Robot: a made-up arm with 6 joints.
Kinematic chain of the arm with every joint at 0, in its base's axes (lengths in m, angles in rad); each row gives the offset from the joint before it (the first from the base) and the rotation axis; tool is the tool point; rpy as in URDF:
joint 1: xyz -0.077 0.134 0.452 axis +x
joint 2: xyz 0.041 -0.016 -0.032 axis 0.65 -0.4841 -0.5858
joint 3: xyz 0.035 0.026 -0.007 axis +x
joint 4: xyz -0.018 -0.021 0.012 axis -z
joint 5: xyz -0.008 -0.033 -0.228 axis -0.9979 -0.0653 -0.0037
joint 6: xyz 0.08 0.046 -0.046 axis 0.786 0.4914 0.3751
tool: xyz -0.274 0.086 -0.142 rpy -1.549 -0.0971 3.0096
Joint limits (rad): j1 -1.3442..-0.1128 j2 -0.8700..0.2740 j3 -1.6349..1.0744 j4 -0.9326..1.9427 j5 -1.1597..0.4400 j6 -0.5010..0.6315
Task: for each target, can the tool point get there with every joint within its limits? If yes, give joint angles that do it. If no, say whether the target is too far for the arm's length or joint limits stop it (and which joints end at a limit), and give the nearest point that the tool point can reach.
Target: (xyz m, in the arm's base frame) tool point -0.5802 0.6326 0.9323
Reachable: no: too far | nearest point -0.1928 0.2448 0.7669 | short by 0.573 m
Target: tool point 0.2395 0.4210 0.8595
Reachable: no: joint limits stop it (at a limit: joint 1, joint 3, joint 5, joint 6) | nearest point 0.2125 0.3739 0.8139 | short by 0.071 m
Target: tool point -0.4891 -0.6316 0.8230
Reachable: no: too far | nearest point -0.2911 -0.3416 0.6558 | short by 0.389 m
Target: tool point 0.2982 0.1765 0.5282
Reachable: no: joint limits stop it (at a limit: joint 1, joint 2, joint 3, joint 4, joint 5) | nearest point 0.2544 0.2864 0.4830 | short by 0.127 m
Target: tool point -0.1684 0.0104 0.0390
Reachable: yes | joints -1.1543 -0.4555 0.6185 0.8721 -0.4153 -0.0602
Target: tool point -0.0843 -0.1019 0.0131
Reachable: yes | joints -1.1883 -0.6127 0.7972 1.6284 -0.2508 -0.1930
